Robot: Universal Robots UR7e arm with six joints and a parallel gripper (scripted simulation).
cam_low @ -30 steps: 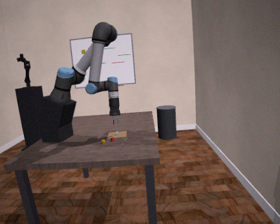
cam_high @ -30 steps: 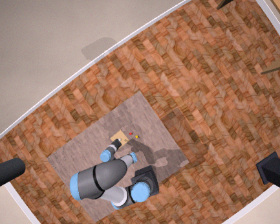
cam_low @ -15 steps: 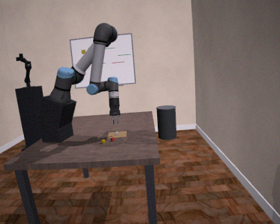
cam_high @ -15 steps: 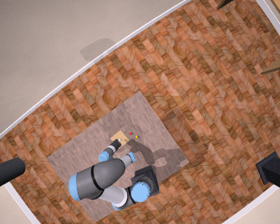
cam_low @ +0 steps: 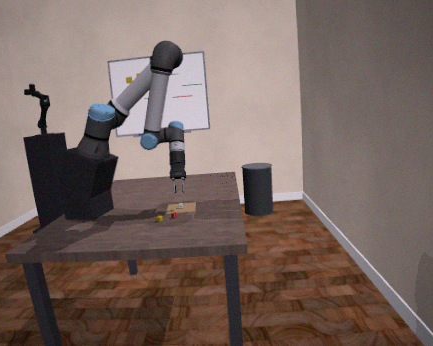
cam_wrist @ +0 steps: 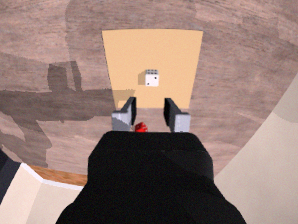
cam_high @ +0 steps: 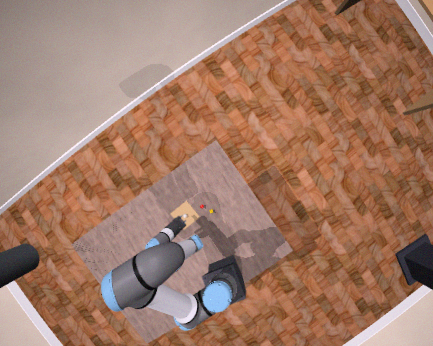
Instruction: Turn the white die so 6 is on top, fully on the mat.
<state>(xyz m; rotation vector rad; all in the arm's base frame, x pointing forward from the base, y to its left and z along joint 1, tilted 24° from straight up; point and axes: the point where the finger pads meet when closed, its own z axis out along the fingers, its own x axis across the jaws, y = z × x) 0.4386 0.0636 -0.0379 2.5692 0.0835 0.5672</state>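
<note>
My hand is 80 mm above the white die and 10 mm to the left of it. The rest, counted from my hand: yellow die (170 mm to the right, 90 mm below, 50 mm behind); red die (130 mm to the right, 90 mm below); tan mat (100 mm below, 10 mm to the right).
</note>
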